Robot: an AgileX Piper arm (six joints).
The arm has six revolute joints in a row. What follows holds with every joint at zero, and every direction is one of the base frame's.
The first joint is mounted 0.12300 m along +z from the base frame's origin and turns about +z.
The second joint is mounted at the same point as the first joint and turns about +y.
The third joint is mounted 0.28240 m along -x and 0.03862 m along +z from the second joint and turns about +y.
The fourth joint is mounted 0.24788 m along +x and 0.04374 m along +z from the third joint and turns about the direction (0.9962, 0, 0.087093).
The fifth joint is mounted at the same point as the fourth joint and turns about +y.
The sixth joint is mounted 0.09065 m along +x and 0.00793 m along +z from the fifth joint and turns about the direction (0.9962, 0, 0.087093).
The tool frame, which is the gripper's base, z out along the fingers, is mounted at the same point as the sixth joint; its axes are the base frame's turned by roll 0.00, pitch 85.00 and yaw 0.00 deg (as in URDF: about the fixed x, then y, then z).
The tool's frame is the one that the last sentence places.
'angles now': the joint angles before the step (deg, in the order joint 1, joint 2, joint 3, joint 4, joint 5, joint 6). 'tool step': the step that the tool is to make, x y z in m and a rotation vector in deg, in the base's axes. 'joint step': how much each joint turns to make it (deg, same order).
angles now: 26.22, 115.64, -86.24, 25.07, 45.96, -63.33
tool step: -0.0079, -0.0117, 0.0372, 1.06, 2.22, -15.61
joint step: 0.00, -5.54, 0.01, -7.04, 1.48, 21.22
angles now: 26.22, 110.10, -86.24, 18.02, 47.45, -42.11
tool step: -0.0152, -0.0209, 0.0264, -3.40, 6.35, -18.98
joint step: 0.00, -4.79, 0.00, -11.34, 7.92, 26.19
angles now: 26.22, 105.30, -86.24, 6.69, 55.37, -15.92
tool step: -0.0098, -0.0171, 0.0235, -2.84, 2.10, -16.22
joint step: 0.01, -3.21, -1.24, -8.34, 6.91, 19.34
